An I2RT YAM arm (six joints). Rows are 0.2 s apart.
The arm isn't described. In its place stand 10 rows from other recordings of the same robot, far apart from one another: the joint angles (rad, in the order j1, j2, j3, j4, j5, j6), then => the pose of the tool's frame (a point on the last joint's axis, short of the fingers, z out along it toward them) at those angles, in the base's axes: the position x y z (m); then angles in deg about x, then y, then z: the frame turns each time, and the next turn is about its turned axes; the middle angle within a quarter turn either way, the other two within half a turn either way.
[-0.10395, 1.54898, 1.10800, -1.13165, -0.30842, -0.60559] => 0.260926 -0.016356 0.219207 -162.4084 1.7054 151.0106
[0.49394, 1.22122, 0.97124, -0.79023, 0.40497, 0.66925] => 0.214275 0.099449 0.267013 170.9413 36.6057 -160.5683
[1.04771, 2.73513, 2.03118, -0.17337, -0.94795, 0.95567] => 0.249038 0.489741 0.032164 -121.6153 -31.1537 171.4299
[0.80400, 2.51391, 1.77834, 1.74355, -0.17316, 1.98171] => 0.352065 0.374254 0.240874 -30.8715 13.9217 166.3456
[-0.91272, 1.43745, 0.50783, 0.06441, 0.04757, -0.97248] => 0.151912 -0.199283 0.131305 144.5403 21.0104 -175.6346
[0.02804, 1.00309, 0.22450, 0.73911, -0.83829, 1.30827] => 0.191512 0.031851 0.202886 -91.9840 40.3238 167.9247
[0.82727, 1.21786, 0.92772, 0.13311, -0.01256, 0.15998] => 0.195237 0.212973 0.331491 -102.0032 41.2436 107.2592
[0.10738, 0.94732, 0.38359, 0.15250, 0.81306, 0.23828] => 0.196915 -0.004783 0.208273 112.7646 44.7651 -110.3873
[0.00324, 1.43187, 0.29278, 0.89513, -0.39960, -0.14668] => 0.244036 0.014641 0.151746 -119.5848 63.2111 114.0029
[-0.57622, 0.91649, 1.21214, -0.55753, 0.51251, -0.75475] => 0.139460 -0.111437 0.424567 104.5417 26.0206 -147.2238
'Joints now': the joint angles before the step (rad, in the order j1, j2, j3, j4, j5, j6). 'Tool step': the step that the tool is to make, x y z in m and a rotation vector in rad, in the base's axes. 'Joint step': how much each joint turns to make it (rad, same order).
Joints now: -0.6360 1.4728 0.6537 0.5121 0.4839 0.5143
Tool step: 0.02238 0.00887 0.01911 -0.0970 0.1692 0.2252
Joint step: 0.0525 -0.0012 0.0816 -0.0660 -0.1139 -0.2408
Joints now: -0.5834 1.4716 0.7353 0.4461 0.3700 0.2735
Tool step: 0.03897 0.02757 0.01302 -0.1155 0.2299 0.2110
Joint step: 0.1311 0.0440 0.1226 -0.1340 -0.0098 -0.2443
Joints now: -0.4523 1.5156 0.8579 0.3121 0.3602 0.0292
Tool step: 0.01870 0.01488 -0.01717 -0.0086 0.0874 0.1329
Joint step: 0.0567 0.0662 0.0132 0.0005 -0.0551 -0.0724
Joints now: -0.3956 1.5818 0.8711 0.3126 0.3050 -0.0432
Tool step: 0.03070 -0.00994 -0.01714 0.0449 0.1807 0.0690
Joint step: 0.0029 0.1481 0.1591 -0.1791 -0.0456 -0.0576
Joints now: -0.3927 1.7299 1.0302 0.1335 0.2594 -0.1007
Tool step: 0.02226 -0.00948 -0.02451 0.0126 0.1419 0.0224
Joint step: 0.0000 0.1361 0.1108 -0.0979 0.0069 -0.0493
